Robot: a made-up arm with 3 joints. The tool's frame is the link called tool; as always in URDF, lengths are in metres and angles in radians.
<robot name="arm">
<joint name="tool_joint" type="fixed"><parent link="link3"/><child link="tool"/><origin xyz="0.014 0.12 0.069" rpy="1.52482 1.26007 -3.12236"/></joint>
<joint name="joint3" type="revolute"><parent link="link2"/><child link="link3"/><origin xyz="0.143 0.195 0.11" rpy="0 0 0"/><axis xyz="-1 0 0"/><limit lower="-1.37" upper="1.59" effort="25" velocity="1.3"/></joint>
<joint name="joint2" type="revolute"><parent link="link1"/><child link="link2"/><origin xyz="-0.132 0.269 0.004" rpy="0 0 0"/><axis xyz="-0.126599 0.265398 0.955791"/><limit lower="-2.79" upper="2.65" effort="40" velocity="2.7"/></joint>
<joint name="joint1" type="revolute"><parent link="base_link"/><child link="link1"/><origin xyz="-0.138 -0.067 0.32" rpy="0 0 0"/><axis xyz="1 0 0"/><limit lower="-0.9" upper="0.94" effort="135" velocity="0.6"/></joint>
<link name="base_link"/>
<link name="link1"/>
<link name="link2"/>
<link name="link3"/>
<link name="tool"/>
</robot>
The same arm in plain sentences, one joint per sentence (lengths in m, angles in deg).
The arm has three revolute joints in a row. What follows holds with every joint at zero, and every direction is one of the base frame's.
The first joint is mounted 0.1380 m along -x and 0.0670 m along -y and 0.3200 m along +z from the base frame's origin and rotates about +x, from -51.57 to 53.86 deg.
The second joint is mounted 0.1320 m along -x and 0.2690 m along +y and 0.0040 m along +z from the first joint and rotates about the direction (-0.126599, 0.265398, 0.955791), from -159.86 to 151.83 deg.
The third joint is mounted 0.1430 m along +x and 0.1950 m along +y and 0.1100 m along +z from the second joint and rotates about -x, from -78.50 to 91.10 deg.
The tool frame, which is the frame that the pose is given for, is mounted 0.0140 m along +x and 0.1200 m along +y and 0.0690 m along +z from the third joint; its axes are the base frame's turned by roll 87.37, pitch 72.20 and yaw -178.90 deg (as in URDF: about the fixed x, then y, then z).

